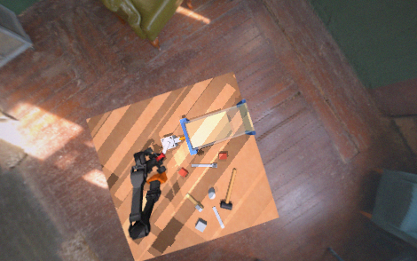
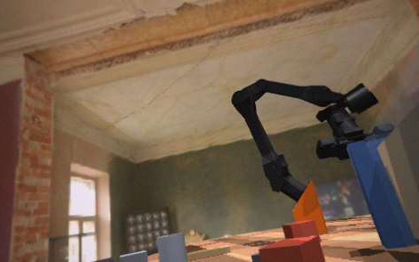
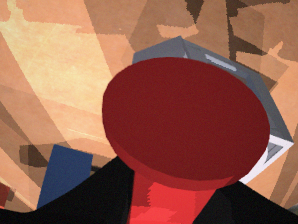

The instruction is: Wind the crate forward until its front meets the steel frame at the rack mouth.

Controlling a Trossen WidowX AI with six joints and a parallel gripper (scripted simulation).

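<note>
The winch handle is 3 cm below my gripper tip, 2 cm to the left of it and 1 cm ahead of it. Round my gripper tip: grey hand winch: 10 cm below, 6 cm to the left, 3 cm ahead; red knob: 2 cm behind, 1 cm to the right; clear-panelled guard cubby: 45 cm ahead, 10 cm to the left, 2 cm below.
</note>
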